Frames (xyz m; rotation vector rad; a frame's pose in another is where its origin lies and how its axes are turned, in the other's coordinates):
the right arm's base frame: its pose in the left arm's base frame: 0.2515 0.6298 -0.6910 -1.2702 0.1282 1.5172
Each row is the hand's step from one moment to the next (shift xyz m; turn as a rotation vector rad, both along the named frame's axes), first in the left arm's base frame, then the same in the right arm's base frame.
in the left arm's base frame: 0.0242 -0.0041 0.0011 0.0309 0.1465 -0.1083
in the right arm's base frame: 0.0008 -0.0173 -0.0174 0.1804 -0.0252 0.0313
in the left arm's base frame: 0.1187 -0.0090 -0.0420 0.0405 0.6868 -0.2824
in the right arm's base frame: 0.0462 -0.0648 -0.0980 0.6593 -0.1556 0.3069
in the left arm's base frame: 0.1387 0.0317 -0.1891 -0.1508 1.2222 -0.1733
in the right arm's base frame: 0.1856 -0.0199 -0.1455 0.8890 -0.2781 0.8240
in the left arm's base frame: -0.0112 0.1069 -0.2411 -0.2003 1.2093 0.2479
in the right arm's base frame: 0.2466 0.0911 -0.0239 0.5580 -0.4535 1.0232
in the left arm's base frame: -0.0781 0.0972 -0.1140 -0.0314 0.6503 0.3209
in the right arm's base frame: 0.1339 0.0799 0.0650 0.1734 -0.3989 0.5811
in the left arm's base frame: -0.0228 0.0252 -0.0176 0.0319 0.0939 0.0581
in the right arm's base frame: 0.0254 0.0165 0.0235 0.0226 -0.0914 0.0660
